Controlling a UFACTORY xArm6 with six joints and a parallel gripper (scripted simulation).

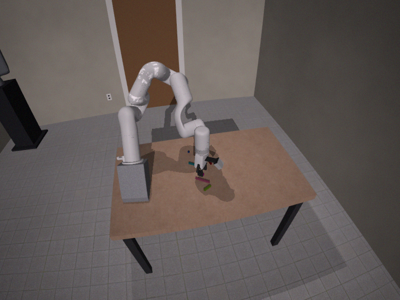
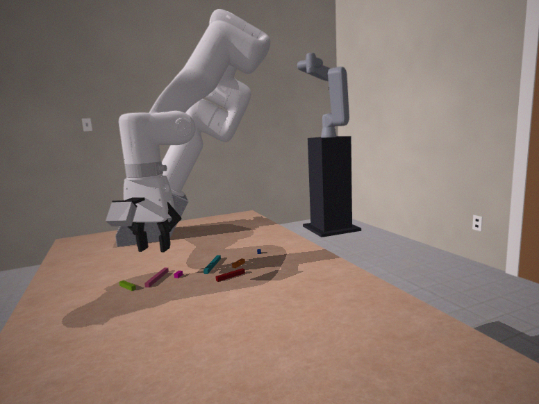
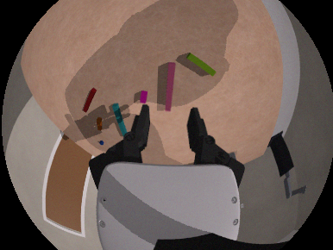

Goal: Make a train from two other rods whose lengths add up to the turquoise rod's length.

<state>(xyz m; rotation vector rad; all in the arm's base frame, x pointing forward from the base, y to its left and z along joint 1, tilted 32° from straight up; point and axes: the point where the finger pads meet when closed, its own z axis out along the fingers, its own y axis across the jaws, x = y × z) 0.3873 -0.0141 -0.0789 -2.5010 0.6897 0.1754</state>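
Right now the pink rod is 80 mm below my hand. The rest, counted from my hand: lime rod (20 mm ahead, 70 mm to the right, 80 mm below); then magenta rod (10 mm ahead, 50 mm to the left, 80 mm below); then turquoise rod (20 mm behind, 130 mm to the left, 80 mm below).
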